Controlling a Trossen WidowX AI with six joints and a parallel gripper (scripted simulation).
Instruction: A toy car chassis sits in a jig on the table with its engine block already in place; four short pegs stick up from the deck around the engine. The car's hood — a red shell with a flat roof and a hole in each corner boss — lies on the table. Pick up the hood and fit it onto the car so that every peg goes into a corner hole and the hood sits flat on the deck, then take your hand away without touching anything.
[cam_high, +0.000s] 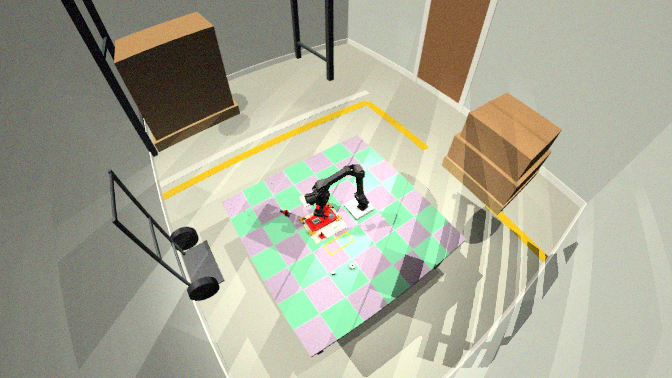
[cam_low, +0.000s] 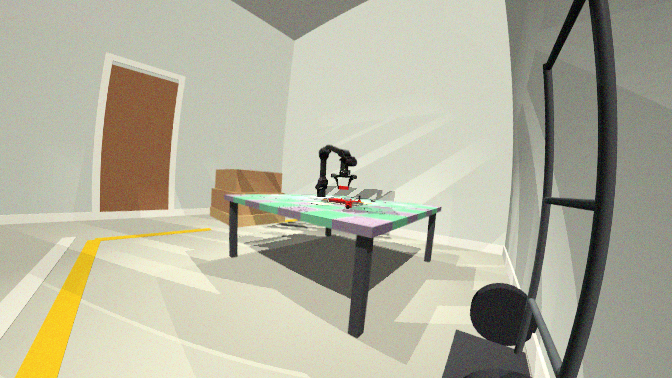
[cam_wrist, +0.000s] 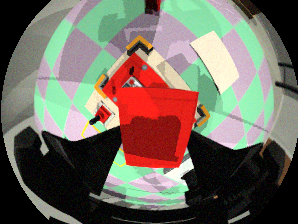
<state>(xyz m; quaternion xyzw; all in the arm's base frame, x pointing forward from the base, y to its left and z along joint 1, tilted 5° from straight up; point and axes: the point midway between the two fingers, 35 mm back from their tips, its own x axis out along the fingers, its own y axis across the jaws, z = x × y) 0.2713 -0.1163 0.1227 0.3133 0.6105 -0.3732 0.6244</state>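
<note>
My gripper tip is now 50 mm short of the grey engine block and 90 mm above it. From my gripper tip the other things lie so: red hood: 10 mm above; white plate: 60 mm behind, 200 mm to the right, 110 mm below; jig: 20 mm ahead, 10 mm to the left, 100 mm below.
</note>
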